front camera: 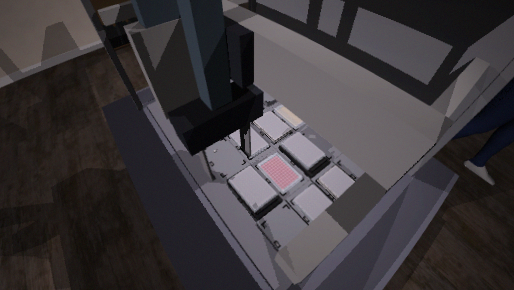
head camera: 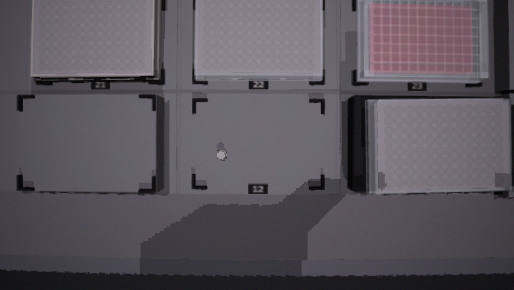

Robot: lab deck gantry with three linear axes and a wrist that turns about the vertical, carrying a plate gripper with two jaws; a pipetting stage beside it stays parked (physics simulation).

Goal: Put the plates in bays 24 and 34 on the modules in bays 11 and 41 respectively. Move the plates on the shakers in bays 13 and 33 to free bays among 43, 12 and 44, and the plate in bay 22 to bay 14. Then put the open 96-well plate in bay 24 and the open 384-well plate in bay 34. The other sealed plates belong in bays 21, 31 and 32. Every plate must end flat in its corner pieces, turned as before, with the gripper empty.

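Frame: origin at the robot's base, x ahead, y left, z up, level; metres.
Where they show: gripper, fingertip midpoint: (front camera: 228, 163); robot's base at its link origin: (head camera: 41, 183).
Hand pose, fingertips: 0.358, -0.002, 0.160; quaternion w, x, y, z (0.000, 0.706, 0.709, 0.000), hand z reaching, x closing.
Note:
Each offset is from my fingertips to the top centre of the thing, as dx, dy, dz. "*": to the spot under its first point.
My gripper (front camera: 230, 167) is open and empty, its two jaws hanging low over the bay 12 area; it does not show in the head view. Bay 12 {* -0.116, +0.045, -0.160} (front camera: 225, 159) (head camera: 275, 145) holds no plate. A sealed plate {-0.130, +0.152, -0.146} (front camera: 254, 143) (head camera: 258, 40) sits in bay 22, partly behind a jaw in the front view. A sealed plate {+0.034, +0.045, -0.124} (front camera: 252, 187) (head camera: 445, 145) sits on the bay 13 shaker {* -0.036, +0.044, -0.141} (head camera: 357, 145), and another sealed plate {+0.028, +0.260, -0.124} (front camera: 303, 149) on the bay 33 shaker. Sealed plates sit in bay 24 {* +0.175, +0.151, -0.131} (front camera: 312, 201) and bay 34 {* +0.173, +0.255, -0.131} (front camera: 335, 180). The bay 11 module {-0.294, +0.045, -0.138} (head camera: 87, 142) is bare. Bay 14 {* +0.179, +0.049, -0.146} (front camera: 286, 226) holds no plate.
A pink-filled plate {+0.034, +0.152, -0.146} (front camera: 280, 172) (head camera: 420, 40) sits in bay 23. A sealed plate {-0.294, +0.152, -0.146} (head camera: 95, 40) is in bay 21, another sealed plate {-0.130, +0.263, -0.143} (front camera: 272, 125) in bay 32, and a tan-filled plate {-0.130, +0.366, -0.146} (front camera: 290, 115) in bay 42. A small white object {-0.167, +0.034, -0.156} (front camera: 215, 150) (head camera: 221, 155) lies inside bay 12.

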